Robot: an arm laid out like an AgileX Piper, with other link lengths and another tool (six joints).
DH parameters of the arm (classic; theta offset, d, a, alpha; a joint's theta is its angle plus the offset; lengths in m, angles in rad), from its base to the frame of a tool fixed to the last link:
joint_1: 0 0.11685 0 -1.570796
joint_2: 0.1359 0 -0.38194 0
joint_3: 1.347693 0 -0.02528 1.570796
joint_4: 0 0.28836 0 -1.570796
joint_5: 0 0 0 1.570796
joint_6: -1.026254 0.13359 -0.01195 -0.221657
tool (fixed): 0 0.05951 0 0
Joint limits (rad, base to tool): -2.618..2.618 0..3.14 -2.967..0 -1.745..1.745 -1.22..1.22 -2.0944..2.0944
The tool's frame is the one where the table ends.
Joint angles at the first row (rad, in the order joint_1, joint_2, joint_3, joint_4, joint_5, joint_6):
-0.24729, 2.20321, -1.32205, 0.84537, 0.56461, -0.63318
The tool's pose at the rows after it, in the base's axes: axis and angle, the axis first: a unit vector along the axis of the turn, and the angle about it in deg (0 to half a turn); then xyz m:
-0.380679 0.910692 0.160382 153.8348 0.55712 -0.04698 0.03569
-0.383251 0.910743 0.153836 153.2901 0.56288 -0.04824 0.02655
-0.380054 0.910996 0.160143 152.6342 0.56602 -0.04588 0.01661
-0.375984 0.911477 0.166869 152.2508 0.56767 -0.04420 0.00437
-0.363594 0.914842 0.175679 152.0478 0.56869 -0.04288 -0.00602
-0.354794 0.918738 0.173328 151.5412 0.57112 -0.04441 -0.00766
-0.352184 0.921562 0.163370 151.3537 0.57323 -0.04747 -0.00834
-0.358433 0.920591 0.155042 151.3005 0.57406 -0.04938 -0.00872
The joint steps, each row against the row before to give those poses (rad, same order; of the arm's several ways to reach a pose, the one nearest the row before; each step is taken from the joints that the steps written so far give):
0.00211, 0.02284, -0.00628, 0.01663, -0.03508, -0.02440
0.00200, 0.02362, -0.00873, 0.03378, -0.02358, -0.04124
0.00130, 0.02440, -0.00233, 0.05874, -0.00662, -0.04880
0.00000, 0.02706, 0.00001, 0.05789, -0.00601, -0.04988
0.00000, 0.02269, -0.00002, 0.04390, -0.00342, -0.01879
0.00000, 0.00449, 0.00002, 0.02329, -0.01326, -0.00601
0.00085, 0.00042, -0.00001, 0.00438, -0.02155, -0.00323
0.00001, 0.00001, 0.00003, 0.00203, -0.01171, -0.01839

